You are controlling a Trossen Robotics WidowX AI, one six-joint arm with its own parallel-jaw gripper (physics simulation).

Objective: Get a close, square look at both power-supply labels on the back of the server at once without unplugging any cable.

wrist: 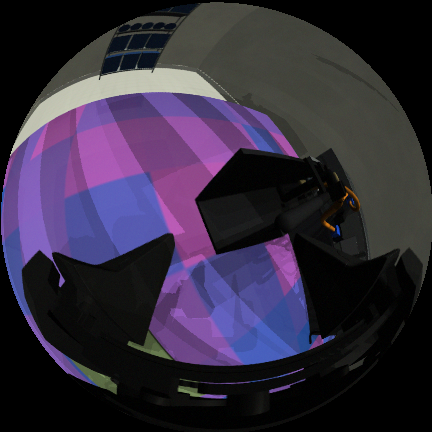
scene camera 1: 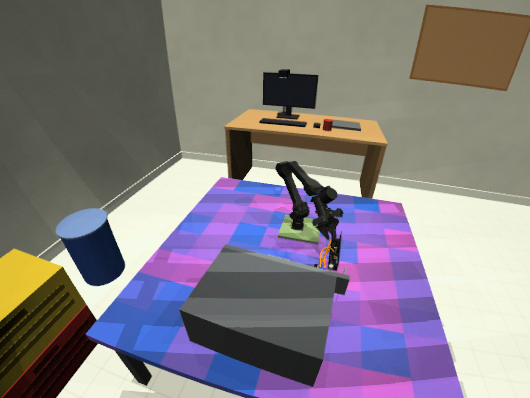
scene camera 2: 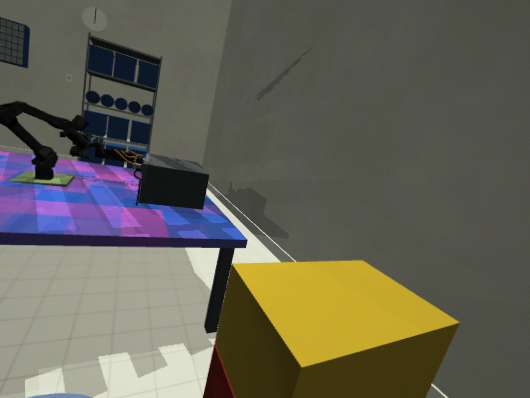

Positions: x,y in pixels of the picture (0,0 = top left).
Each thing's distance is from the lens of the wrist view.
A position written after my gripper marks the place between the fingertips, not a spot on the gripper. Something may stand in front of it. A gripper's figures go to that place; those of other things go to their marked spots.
my gripper [wrist: 236,239]: 10 cm
black block [wrist: 256,196]: 13 cm
